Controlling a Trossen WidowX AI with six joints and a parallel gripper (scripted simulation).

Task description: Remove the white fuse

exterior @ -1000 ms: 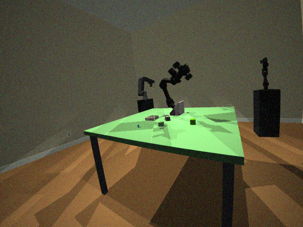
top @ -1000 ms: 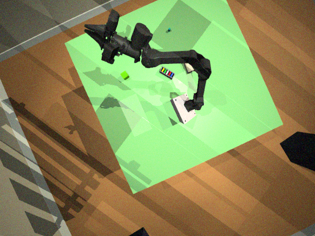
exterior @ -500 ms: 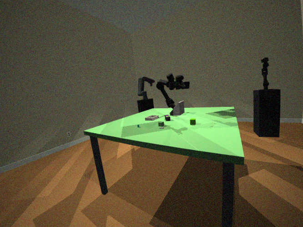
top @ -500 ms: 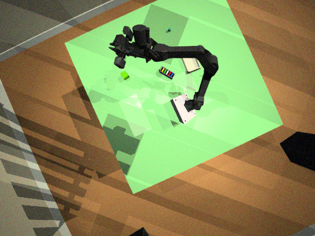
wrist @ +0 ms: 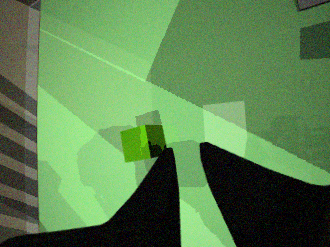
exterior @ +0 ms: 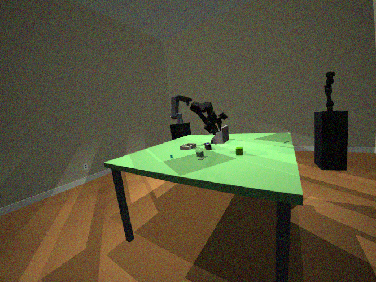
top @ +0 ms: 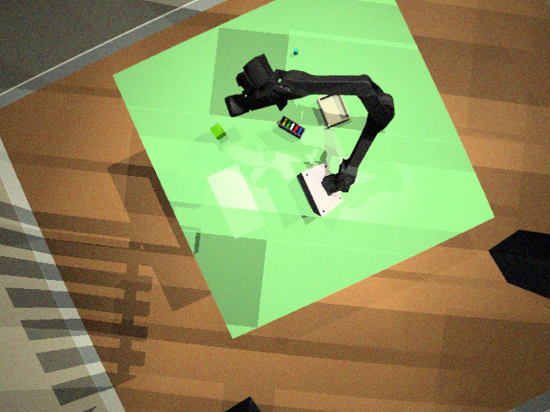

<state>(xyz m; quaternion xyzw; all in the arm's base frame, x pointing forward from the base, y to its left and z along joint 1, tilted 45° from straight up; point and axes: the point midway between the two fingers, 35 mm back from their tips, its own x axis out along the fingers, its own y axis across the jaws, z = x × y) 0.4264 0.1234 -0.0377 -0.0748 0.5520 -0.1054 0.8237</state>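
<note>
Now: gripper tip 150 mm to the left of the white fuse, 140 mm past it and 140 mm above it. Round my gripper tip: grey cube: 150 mm below, 140 mm to the right, 80 mm ahead; green fuse: 140 mm to the right, 140 mm below, 120 mm behind; yellow fuse: 140 mm below, 130 mm to the right, 110 mm behind.
</note>
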